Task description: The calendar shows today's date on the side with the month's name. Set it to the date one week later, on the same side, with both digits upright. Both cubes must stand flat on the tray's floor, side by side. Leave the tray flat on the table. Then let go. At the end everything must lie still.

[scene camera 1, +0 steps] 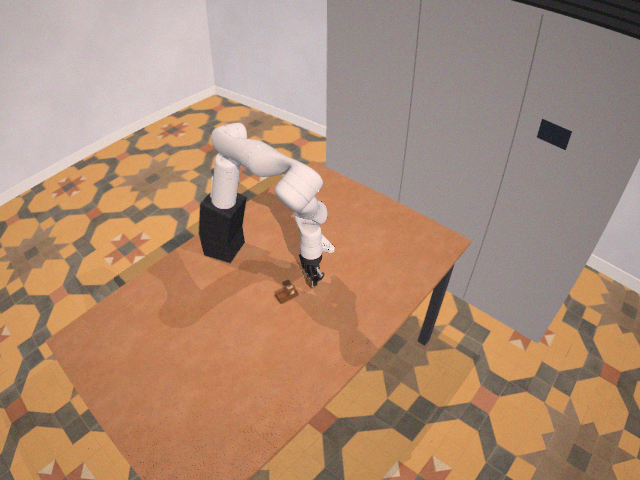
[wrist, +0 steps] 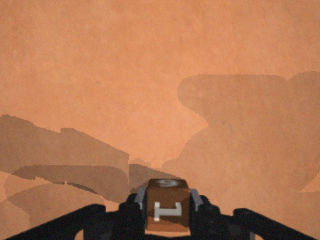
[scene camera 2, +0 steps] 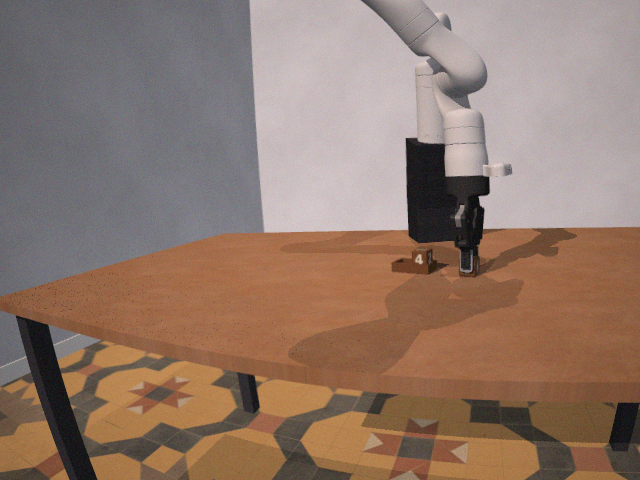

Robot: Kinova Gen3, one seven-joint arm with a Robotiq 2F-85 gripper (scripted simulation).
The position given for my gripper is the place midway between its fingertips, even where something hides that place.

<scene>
In view: my gripper (scene camera 2: 469,269).
My gripper also shows in the wrist view (wrist: 167,200).
</scene>
